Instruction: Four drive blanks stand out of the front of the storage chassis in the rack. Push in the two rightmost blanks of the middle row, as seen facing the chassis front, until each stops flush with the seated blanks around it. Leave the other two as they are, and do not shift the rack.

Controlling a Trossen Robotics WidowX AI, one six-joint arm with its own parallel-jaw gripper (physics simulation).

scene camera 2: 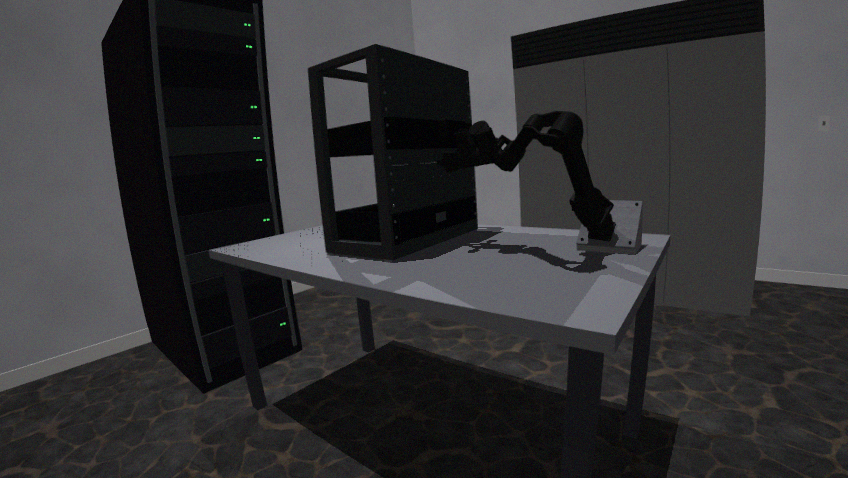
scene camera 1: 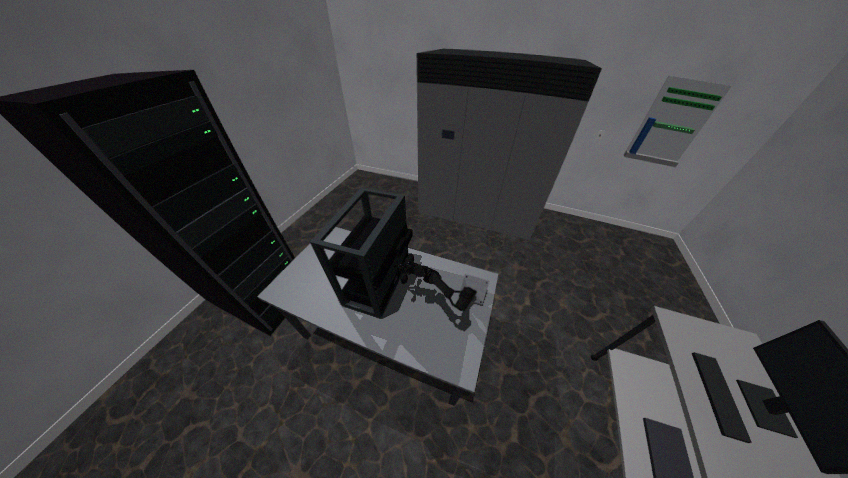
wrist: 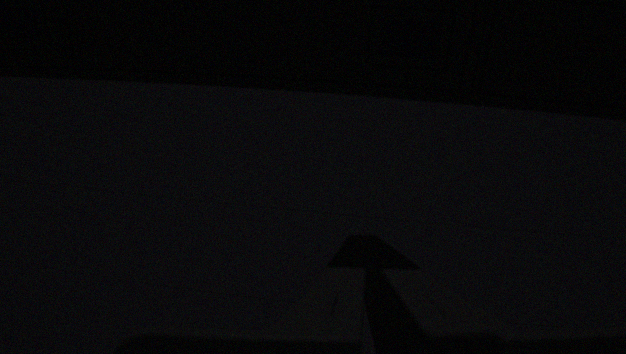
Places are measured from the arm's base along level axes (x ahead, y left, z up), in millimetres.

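Where they show: gripper, fingertip midpoint: (scene camera 2: 437, 163) (scene camera 1: 394, 266) (wrist: 361, 248); arm's base, link origin: (scene camera 2: 602, 230) (scene camera 1: 470, 293).
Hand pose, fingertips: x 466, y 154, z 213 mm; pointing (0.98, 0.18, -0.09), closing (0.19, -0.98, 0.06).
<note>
Things, the pixels of their top centre, and the offset from my fingertips. "spot": a spot on its surface instead. Level surfaces: height alone.
- dark grey front section, surface spot: (scene camera 2: 415, 185) spot: 3 mm ahead, 104 mm left, 62 mm down
- white table, surface height: 268 mm down
- black band, surface spot: (scene camera 2: 409, 133) spot: 16 mm back, 132 mm left, 90 mm up
The open-frame rack (scene camera 1: 369, 279) (scene camera 2: 381, 178) stands on the table, its front towards the arm. A dark grey front section (scene camera 2: 415, 185), seemingly the storage chassis, sits below a black band in scene camera 2, with a row of thin light marks on it. A very dark grey surface (wrist: 200, 165) fills much of the wrist view. Single drive blanks, and which stand out, cannot be made out. My gripper (scene camera 2: 442, 162) (wrist: 361, 248) is shut and empty, its tips at or very close to the upper part of that section; contact cannot be told. A dark flared shape shows at the tips in the wrist view.
The arm's base plate (scene camera 1: 483, 289) (scene camera 2: 629, 225) is on the white table (scene camera 1: 415, 350) (scene camera 2: 504, 302). A tall server cabinet (scene camera 1: 127, 154) (scene camera 2: 133, 178) stands left, and a grey cabinet (scene camera 1: 475, 142) (scene camera 2: 623, 148) behind. A black band (scene camera 2: 409, 133) crosses the rack front above the tips.
</note>
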